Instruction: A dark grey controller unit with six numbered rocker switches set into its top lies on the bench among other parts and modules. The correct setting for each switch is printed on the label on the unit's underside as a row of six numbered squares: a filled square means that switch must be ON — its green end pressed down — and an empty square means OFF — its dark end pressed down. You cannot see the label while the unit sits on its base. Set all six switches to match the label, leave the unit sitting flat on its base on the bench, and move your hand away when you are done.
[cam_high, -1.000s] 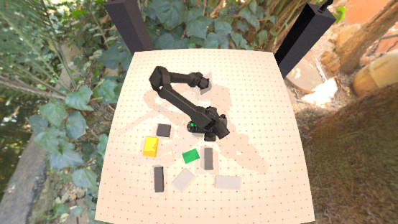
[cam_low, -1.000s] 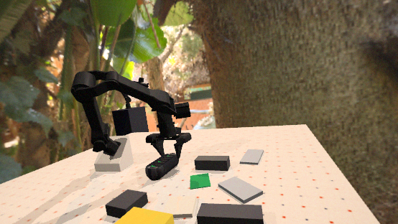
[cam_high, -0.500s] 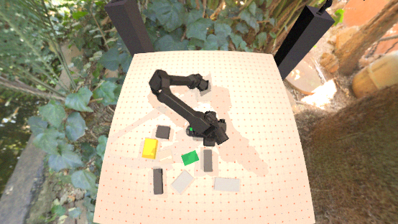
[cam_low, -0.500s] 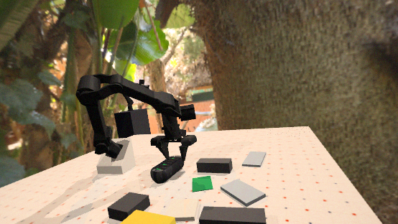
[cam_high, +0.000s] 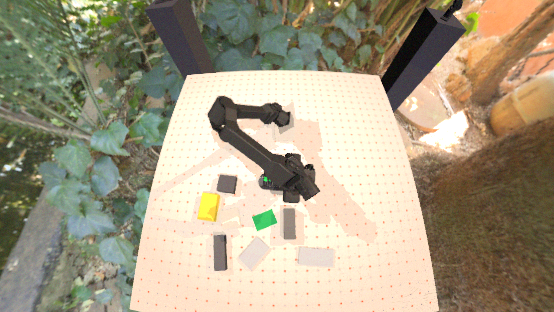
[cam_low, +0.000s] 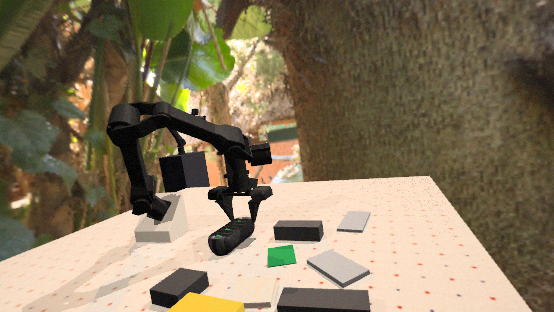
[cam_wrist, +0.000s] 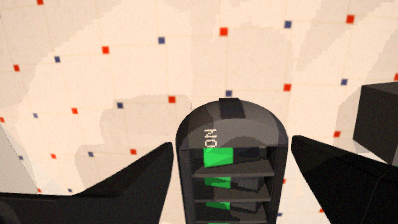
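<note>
Right now the green tile is 160 mm ahead of my gripper tip, 90 mm to the right of it and 40 mm below it. The rest, counted from my gripper tip: yellow block: 330 mm to the right, 150 mm ahead, 20 mm below; dark block: 170 mm ahead, 20 mm below, 10 mm to the left; cream tile: 230 mm to the right, 180 mm ahead, 30 mm below.
</note>
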